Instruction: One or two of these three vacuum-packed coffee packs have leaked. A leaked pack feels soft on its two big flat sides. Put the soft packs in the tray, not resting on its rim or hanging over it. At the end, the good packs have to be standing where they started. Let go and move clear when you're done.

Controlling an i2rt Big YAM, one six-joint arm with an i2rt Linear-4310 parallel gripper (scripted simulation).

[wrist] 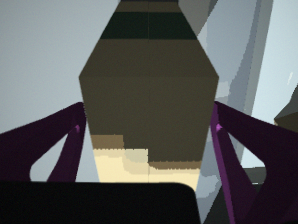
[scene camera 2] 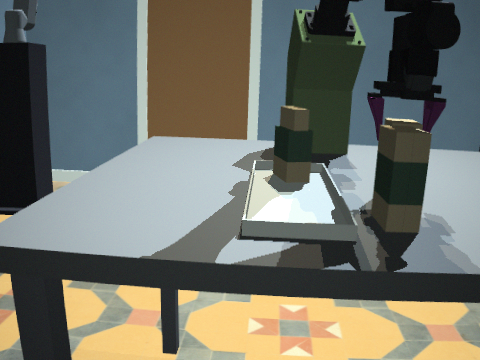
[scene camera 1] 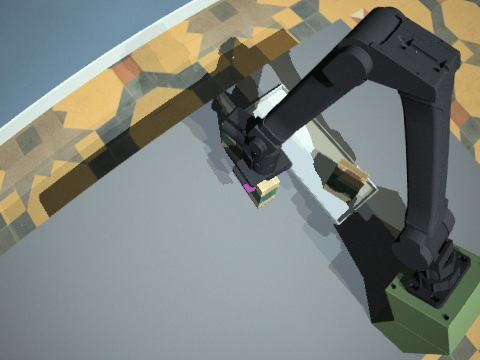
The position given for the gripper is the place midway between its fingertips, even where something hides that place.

Note:
In view: the gripper (scene camera 2: 401, 142) and a shallow tray (scene camera 2: 302, 210).
The shallow tray shows as well in scene camera 1 (scene camera 1: 314, 153). The gripper is seen too in the wrist view (wrist: 147, 110) and in scene camera 1 (scene camera 1: 260, 178).

